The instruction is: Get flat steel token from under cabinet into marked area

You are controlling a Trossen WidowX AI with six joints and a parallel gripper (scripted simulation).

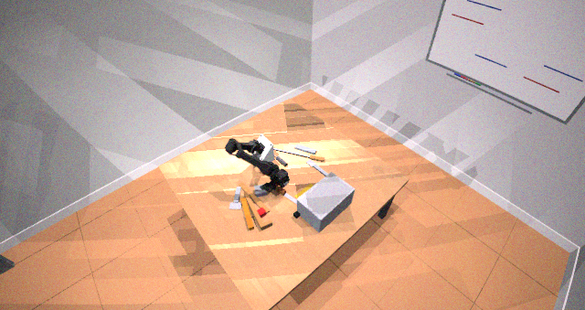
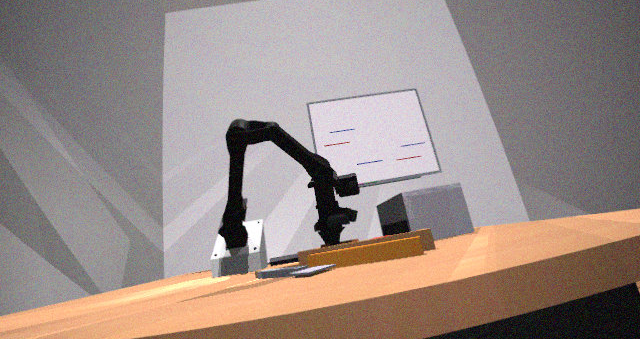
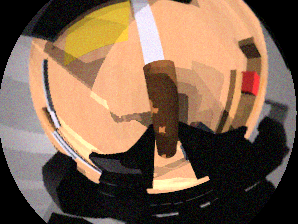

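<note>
Right now the grey block is 10 cm to the right of my gripper tip, 4 cm behind it and 1 cm above it. Round my gripper tip: orange bar 26 cm to the right, 5 cm ahead; then thin wooden stick 16 cm to the right, 3 cm behind; then red block 18 cm to the right, 10 cm ahead, 1 cm above.
</note>
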